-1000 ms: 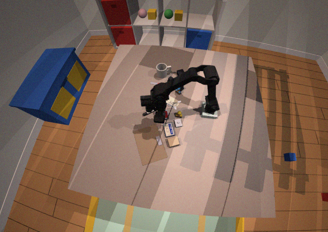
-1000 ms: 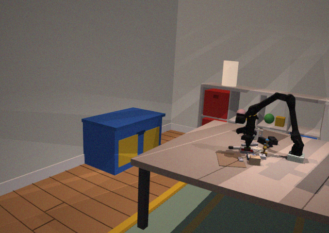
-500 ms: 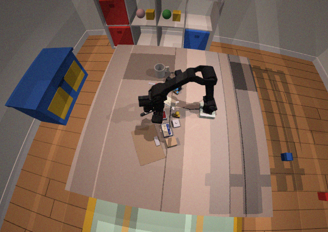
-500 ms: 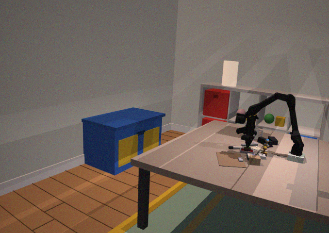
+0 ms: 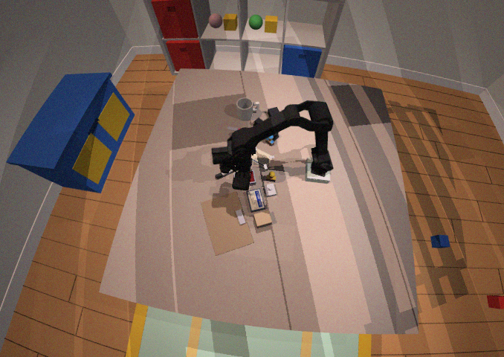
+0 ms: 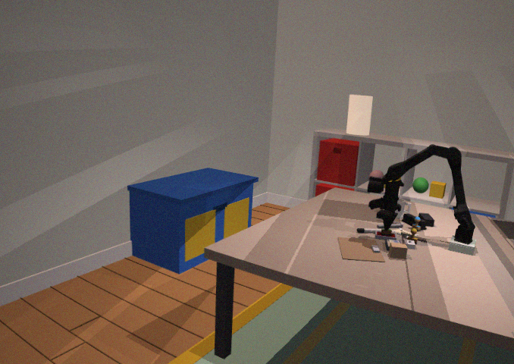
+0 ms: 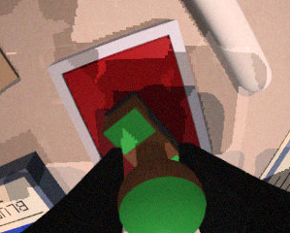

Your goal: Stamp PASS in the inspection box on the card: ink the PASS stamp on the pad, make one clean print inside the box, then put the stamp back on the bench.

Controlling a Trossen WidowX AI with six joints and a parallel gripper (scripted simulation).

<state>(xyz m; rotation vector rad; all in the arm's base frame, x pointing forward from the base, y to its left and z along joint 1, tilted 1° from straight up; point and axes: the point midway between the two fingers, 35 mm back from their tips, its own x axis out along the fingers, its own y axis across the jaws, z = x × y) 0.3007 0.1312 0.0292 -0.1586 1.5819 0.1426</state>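
Right now the red ink pad is 30 mm below my gripper tip. The rest, counted from my gripper tip: yellow-knobbed stamp (110 mm behind, 30 mm to the right, 20 mm below); then green-knobbed stamp (right at my gripper tip); then white marker (90 mm ahead, 30 mm below).
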